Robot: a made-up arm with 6 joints.
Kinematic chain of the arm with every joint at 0, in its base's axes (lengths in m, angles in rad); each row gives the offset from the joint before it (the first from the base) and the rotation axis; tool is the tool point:
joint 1: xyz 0 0 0.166 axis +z
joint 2: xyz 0 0 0 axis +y
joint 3: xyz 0 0 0.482 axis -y
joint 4: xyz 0 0 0 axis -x
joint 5: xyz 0.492 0 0 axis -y
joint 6: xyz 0 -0.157 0 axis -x
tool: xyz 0 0 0
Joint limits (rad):
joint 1: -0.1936..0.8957
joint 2: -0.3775..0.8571
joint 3: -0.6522..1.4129
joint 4: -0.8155..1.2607
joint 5: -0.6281..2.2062
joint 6: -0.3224..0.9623
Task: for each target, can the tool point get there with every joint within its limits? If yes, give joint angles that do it. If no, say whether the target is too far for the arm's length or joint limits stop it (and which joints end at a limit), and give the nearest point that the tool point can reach.
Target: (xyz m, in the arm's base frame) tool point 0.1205 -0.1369 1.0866
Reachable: yes | joints -0.0847 -0.1938 0.7245 0.6373 1.7470 0.5401
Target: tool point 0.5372 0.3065 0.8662
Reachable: yes | joints 0.7089 0.3614 0.6706 0.7293 0.5989 0.8132
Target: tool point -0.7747 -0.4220 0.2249
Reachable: no: joint limits stop it (at a limit: joint 2, joint 3, joint 4) | nearest point -0.3806 -0.2073 1.0617 | short by 0.950 m
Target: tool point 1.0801 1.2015 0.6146
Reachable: no: too far | nearest point 0.5863 0.6522 0.5360 | short by 0.743 m
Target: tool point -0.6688 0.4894 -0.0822
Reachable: no: joint limits stop it (at a limit: joint 1, joint 2, joint 3, joint 4) | nearest point 0.2593 0.1517 -0.0166 | short by 0.990 m
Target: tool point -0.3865 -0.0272 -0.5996
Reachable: no: joint limits stop it (at a limit: joint 1, joint 2, joint 3, joint 4) | nearest point 0.2546 -0.1596 -0.0166 | short by 0.877 m
